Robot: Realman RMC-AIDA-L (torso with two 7-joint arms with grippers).
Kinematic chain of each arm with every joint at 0, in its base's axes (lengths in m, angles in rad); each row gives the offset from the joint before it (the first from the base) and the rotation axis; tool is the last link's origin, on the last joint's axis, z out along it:
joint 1: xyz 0 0 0.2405 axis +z
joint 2: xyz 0 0 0 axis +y
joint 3: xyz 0 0 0.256 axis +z
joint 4: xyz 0 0 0 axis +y
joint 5: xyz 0 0 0.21 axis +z
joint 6: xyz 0 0 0 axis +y
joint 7: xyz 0 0 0.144 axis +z
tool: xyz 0 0 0
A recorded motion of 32 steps. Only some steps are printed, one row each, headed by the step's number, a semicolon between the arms.
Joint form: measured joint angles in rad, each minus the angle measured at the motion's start. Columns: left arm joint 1, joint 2, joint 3, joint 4, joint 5, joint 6, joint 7; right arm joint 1, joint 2, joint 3, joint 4, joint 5, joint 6, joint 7.
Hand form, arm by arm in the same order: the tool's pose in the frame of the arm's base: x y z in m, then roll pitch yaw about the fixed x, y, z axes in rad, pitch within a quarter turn. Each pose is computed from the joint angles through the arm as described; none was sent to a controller.
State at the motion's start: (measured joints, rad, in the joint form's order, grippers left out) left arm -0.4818 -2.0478 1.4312 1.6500 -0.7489 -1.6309 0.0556; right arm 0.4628 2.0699 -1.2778 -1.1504 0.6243 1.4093 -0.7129
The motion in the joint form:
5: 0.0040 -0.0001 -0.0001 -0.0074 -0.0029 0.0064 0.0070; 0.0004 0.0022 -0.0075 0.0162 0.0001 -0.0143 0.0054
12: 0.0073 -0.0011 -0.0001 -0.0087 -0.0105 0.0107 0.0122; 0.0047 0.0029 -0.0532 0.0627 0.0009 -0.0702 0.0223
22: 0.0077 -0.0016 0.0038 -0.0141 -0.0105 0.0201 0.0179; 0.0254 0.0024 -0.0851 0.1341 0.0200 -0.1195 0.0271
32: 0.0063 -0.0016 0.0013 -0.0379 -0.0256 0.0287 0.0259; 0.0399 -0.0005 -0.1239 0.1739 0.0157 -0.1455 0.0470
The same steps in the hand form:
5: -0.1438 0.3232 0.0210 -2.7914 -0.0851 1.0523; 0.2654 0.3351 -0.0095 -2.7303 -0.0997 -0.9075
12: -0.1437 0.3228 0.0203 -2.7993 -0.0872 1.0499; 0.2699 0.3349 -0.0215 -2.7196 -0.1112 -0.9161
22: -0.1440 0.3235 0.0189 -2.7995 -0.0882 1.0448; 0.2732 0.3354 -0.0344 -2.7297 -0.1197 -0.9267
32: -0.1461 0.3243 0.0163 -2.8165 -0.0862 1.0545; 0.2759 0.3344 -0.0425 -2.7211 -0.1476 -0.9363

